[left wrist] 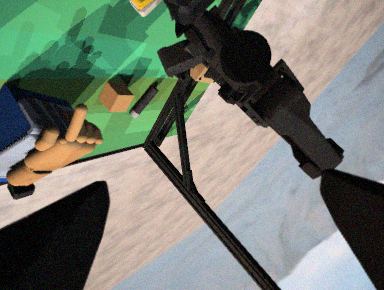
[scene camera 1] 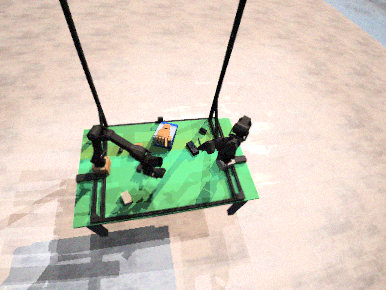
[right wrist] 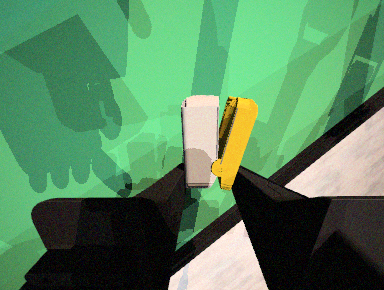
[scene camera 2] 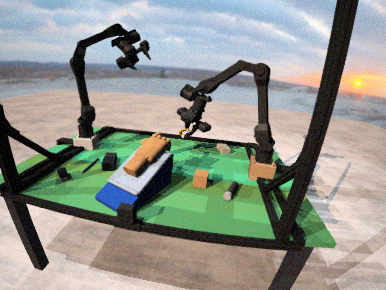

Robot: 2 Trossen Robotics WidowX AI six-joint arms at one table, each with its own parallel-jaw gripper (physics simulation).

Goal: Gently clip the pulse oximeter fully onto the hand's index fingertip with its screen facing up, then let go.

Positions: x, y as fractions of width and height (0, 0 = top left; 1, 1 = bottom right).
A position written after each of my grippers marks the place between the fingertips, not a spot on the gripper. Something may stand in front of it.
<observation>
My left gripper (left wrist: 0.56, 0.64) is open and holds nothing. The table carries a tan cube (left wrist: 0.30, 0.34). Also in view: my right gripper (right wrist: 0.54, 0.58), a pulse oximeter (right wrist: 0.55, 0.52) and a blue and grey wedge (scene camera 2: 0.31, 0.65).
The blue and grey wedge also shows in the left wrist view (left wrist: 0.09, 0.39). The right wrist view misses the tan cube: it is out of frame.
</observation>
